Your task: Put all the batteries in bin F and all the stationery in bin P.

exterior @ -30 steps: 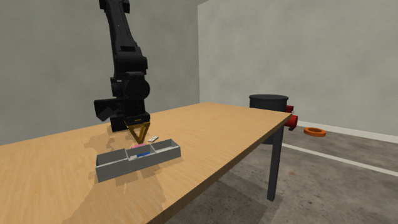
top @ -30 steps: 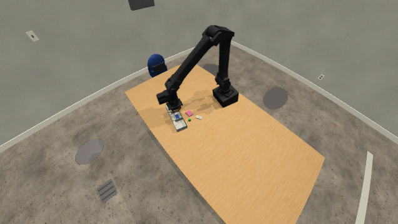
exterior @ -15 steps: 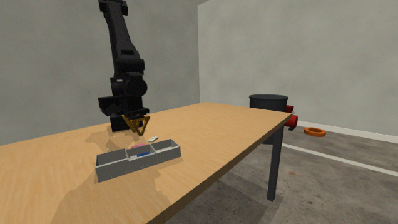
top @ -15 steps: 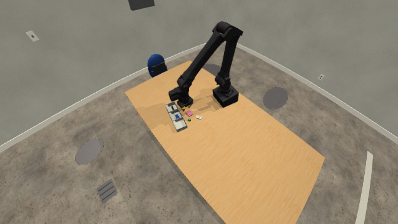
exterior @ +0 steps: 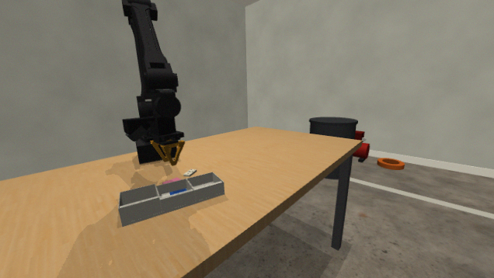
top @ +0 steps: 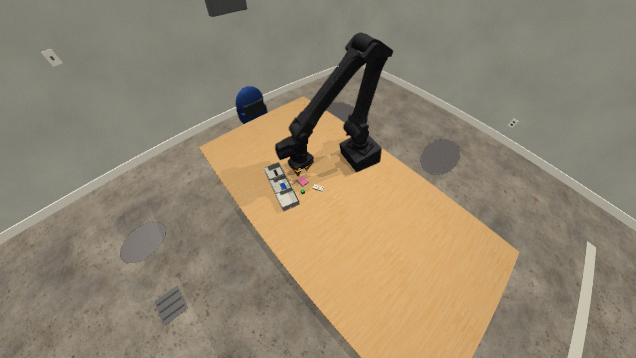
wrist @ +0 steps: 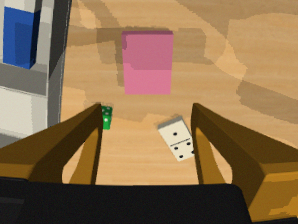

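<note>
My hand is 8 cm above the pink eraser block. Also, from my hand: green ball 7 cm below, 5 cm to the left, 4 cm ahead; then blue-and-white eraser 9 cm ahead, 7 cm below, 5 cm to the right; then white domino-like piece 9 cm to the left, 8 cm below, 3 cm behind.
</note>
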